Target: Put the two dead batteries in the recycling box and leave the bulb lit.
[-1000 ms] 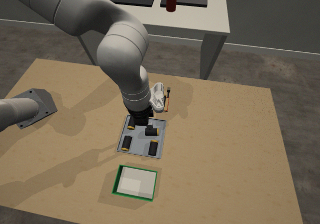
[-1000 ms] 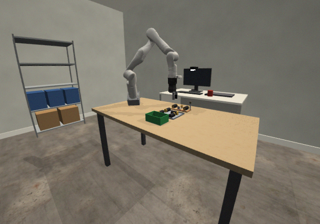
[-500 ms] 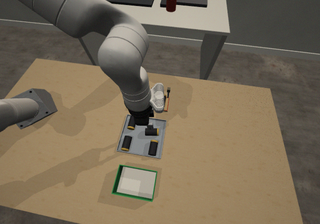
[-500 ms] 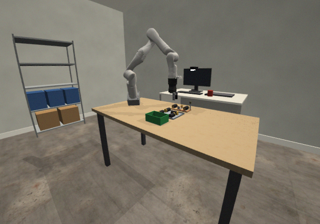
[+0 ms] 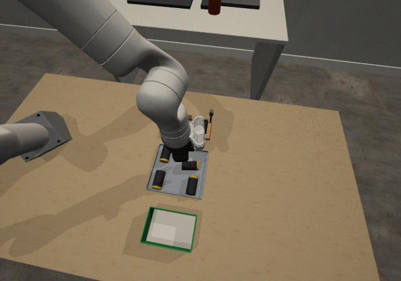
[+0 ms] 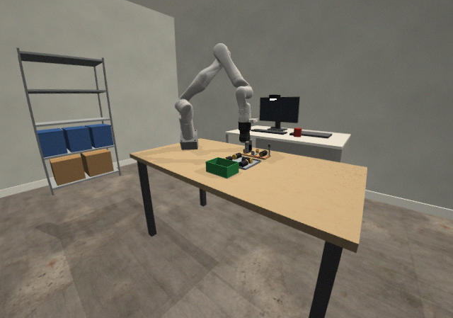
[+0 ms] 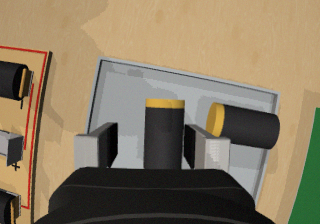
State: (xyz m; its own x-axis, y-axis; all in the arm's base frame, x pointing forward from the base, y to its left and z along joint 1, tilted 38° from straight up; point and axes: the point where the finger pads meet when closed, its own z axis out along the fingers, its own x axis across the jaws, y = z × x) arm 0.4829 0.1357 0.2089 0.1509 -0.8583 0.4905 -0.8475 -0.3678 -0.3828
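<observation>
The grey tray lies 90 mm below my hand, 40 mm behind it and 30 mm to the right of it. Round my hand: green recycling box: 220 mm to the right, 80 mm below, 20 mm behind.
</observation>
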